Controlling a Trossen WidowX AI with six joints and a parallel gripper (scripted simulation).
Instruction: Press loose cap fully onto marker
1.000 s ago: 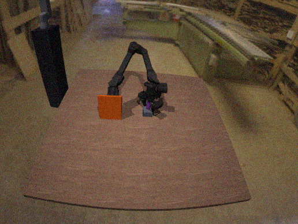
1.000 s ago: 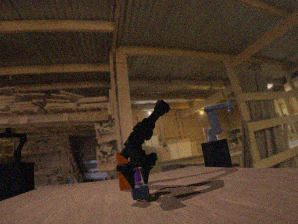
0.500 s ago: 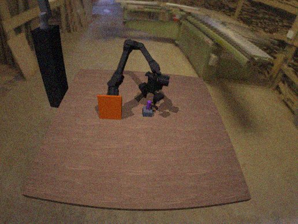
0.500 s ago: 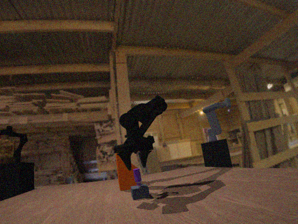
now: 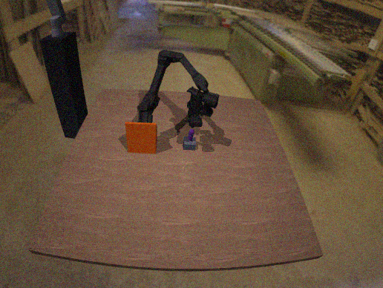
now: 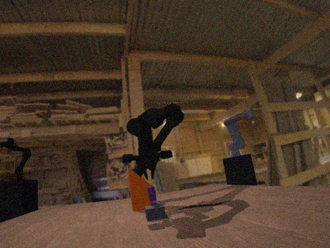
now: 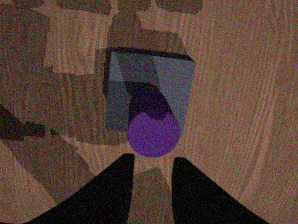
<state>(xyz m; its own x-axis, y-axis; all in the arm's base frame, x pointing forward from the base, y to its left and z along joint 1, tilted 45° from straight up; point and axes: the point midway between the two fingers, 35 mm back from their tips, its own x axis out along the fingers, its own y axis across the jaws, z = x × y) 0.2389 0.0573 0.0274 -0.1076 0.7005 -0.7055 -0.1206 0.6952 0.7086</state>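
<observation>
Right now the purple cap is 50 mm below my gripper tip. From my gripper tip the other things lie so: holder block 120 mm below.
</observation>
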